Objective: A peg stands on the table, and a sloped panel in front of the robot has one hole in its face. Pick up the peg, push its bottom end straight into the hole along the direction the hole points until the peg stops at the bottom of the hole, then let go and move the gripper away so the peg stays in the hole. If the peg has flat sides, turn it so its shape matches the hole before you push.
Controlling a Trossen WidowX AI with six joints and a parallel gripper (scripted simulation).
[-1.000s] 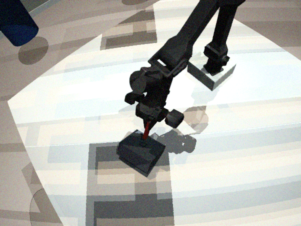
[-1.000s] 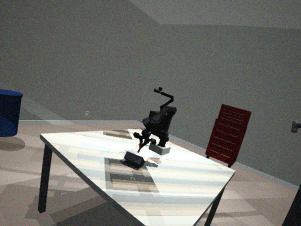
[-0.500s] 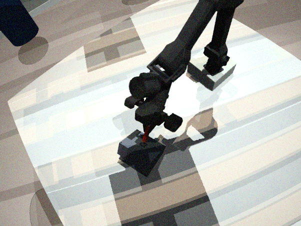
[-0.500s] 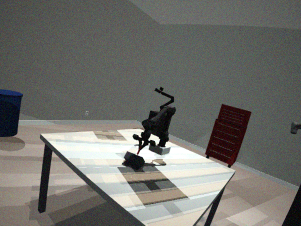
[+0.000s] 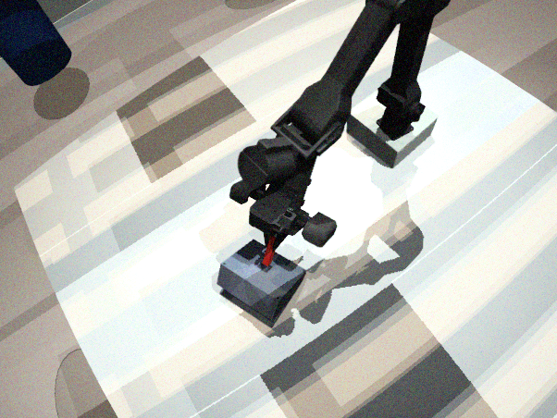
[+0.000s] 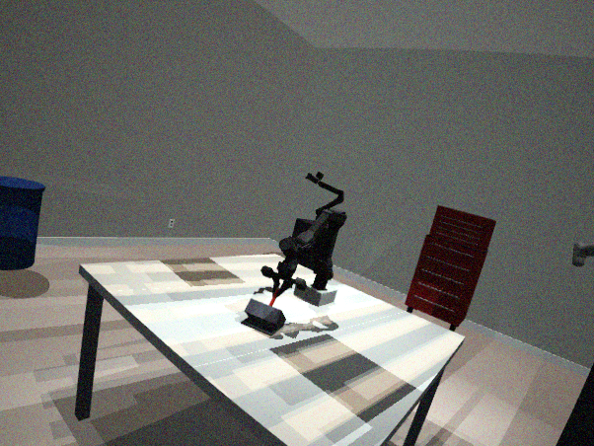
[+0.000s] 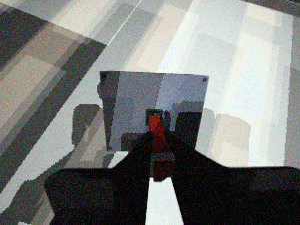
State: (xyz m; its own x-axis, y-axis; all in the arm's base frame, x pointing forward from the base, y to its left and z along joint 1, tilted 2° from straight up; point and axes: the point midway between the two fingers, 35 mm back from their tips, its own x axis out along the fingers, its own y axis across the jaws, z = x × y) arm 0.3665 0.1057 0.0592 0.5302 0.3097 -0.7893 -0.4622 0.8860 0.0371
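Right now the sloped panel is 40 mm ahead of my gripper tip, 20 mm to the left of it and 60 mm below it. From my gripper tip the other things lie so: red peg 10 mm behind, 10 mm above.
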